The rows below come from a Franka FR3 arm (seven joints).
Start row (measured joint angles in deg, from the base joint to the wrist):
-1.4 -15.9 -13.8 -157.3 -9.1 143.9 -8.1
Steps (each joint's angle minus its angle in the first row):
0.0 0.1 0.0 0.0 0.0 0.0 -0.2
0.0 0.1 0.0 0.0 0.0 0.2 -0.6
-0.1 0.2 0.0 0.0 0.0 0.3 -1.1
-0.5 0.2 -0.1 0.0 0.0 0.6 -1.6
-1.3 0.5 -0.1 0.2 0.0 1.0 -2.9
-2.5 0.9 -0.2 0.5 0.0 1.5 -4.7
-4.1 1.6 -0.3 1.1 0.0 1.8 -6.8
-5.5 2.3 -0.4 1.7 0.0 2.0 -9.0
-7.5 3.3 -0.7 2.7 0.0 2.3 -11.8
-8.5 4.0 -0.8 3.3 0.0 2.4 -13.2
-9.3 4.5 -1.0 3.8 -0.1 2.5 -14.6
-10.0 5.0 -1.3 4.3 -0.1 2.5 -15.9
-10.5 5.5 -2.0 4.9 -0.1 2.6 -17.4
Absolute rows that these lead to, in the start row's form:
-1.4 -15.8 -13.8 -157.3 -9.1 143.9 -8.3
-1.4 -15.8 -13.8 -157.3 -9.1 144.1 -8.7
-1.5 -15.7 -13.8 -157.3 -9.1 144.2 -9.2
-1.9 -15.7 -13.9 -157.3 -9.1 144.5 -9.7
-2.7 -15.4 -13.9 -157.1 -9.1 144.9 -11.0
-3.9 -15.0 -14.0 -156.8 -9.1 145.4 -12.8
-5.5 -14.3 -14.1 -156.2 -9.1 145.7 -14.9
-6.9 -13.6 -14.2 -155.6 -9.1 145.9 -17.1
-8.9 -12.6 -14.5 -154.6 -9.1 146.2 -19.9
-9.9 -11.9 -14.6 -154.0 -9.1 146.3 -21.3
-10.7 -11.4 -14.8 -153.5 -9.2 146.4 -22.7
-11.4 -10.9 -15.1 -153.0 -9.2 146.4 -24.0
-11.9 -10.4 -15.8 -152.4 -9.2 146.5 -25.5

